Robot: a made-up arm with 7 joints.
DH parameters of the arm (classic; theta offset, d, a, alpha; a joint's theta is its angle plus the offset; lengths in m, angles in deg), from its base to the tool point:
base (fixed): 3.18 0 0.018 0
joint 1: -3.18 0.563 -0.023 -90
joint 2: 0 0.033 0.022 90
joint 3: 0 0.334 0.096 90
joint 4: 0 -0.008 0.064 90
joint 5: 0 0.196 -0.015 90
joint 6: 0 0.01 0.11 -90
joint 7: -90 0.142 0.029 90
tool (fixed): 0 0.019 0 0
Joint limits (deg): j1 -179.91..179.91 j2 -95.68..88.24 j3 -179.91..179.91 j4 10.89..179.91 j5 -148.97..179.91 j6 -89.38..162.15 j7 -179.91..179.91
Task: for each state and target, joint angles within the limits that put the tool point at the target. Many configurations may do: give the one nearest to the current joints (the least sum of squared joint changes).
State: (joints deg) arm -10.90 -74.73 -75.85 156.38 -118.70 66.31 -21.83
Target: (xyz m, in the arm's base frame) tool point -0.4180 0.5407 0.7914
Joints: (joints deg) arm -60.72 -71.76 -70.70 159.65 -140.73 48.53 -4.11
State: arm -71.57 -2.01 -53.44 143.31 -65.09 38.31 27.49
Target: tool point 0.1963 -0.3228 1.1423
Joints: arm -42.54 1.54 -29.65 129.07 -64.88 28.57 24.14
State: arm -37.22 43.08 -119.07 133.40 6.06 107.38 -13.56
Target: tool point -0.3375 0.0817 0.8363
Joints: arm -50.48 -7.22 -138.73 109.13 -4.97 106.46 -12.81
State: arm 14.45 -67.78 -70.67 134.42 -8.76 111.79 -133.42
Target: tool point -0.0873 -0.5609 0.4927
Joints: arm 44.68 -94.73 -88.30 134.00 -16.81 101.75 -136.93
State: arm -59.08 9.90 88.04 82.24 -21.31 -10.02 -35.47
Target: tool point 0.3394 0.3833 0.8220
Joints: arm -60.03 -11.19 97.99 63.27 -23.63 -0.15 -34.22
